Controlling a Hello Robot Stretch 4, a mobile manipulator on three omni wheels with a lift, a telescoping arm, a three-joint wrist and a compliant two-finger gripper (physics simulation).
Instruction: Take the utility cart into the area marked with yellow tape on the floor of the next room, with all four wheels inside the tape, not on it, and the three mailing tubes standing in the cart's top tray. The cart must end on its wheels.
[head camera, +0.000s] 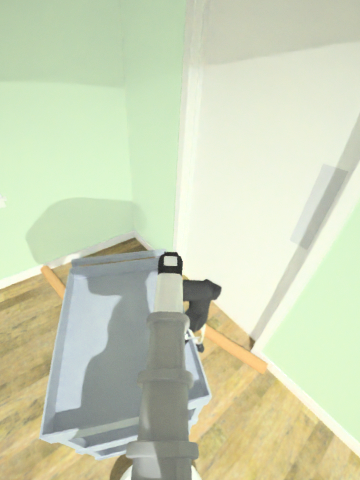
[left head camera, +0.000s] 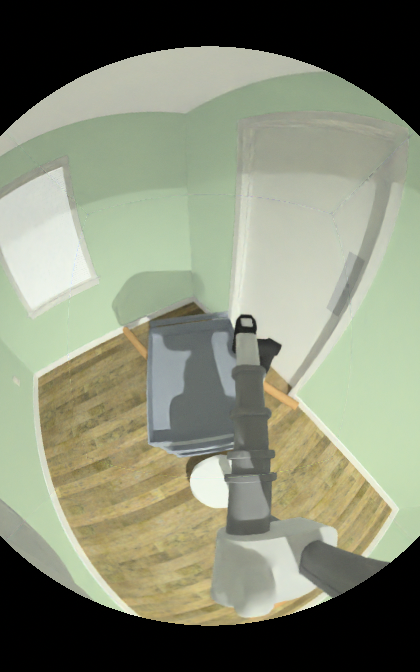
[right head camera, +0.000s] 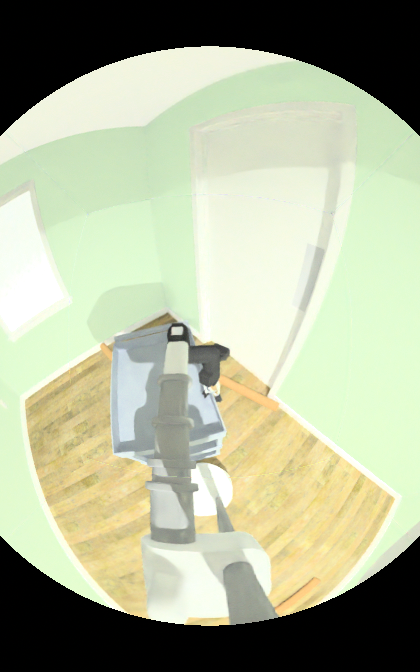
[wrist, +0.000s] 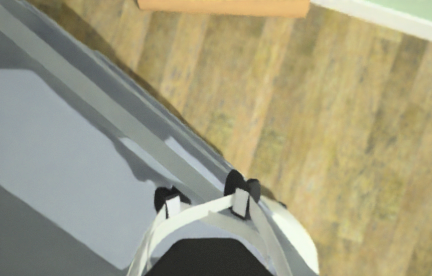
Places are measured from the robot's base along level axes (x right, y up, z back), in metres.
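Where they show: gripper, fingertip midpoint: (head camera: 191, 347) (wrist: 207, 189).
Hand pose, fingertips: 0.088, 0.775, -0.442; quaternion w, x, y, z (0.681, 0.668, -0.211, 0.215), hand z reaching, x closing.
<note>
After its pixels a point has its place, as x, y, z.
The blue-grey utility cart (head camera: 70, 360) @(-0.328, 0.766, -0.379) (left head camera: 160, 395) (right head camera: 125, 405) (wrist: 55, 130) @(0.003, 0.766, -0.570) stands upright in front of the arm, close to the door. No tubes show in the visible part of its top tray. My gripper (head camera: 194, 344) @(0.088, 0.775, -0.442) (right head camera: 212, 394) (wrist: 207, 189) @(0.088, 0.775, -0.442) is shut on the tray's right-hand wall, one finger inside and one outside; the arm hides it in the left head view. One orange mailing tube (head camera: 237, 351) @(0.503, 0.049, -0.749) (left head camera: 281, 395) (right head camera: 248, 392) (wrist: 225, 7) @(0.427, 0.041, -0.793) lies on the floor by the door, another tube (head camera: 53, 283) @(-1.050, 0.048, -1.293) (left head camera: 135, 342) (right head camera: 106, 350) left of the cart, partly hidden. A third tube (right head camera: 300, 594) lies beside the base.
A white door (head camera: 255, 150) @(0.409, 1.281, -1.204) (left head camera: 295, 225) (right head camera: 250, 250) with a grey plate fills the wall ahead and right. Green walls meet in a corner behind the cart. A window (left head camera: 47, 240) (right head camera: 27, 260) is at the left. The yellow tape does not show.
</note>
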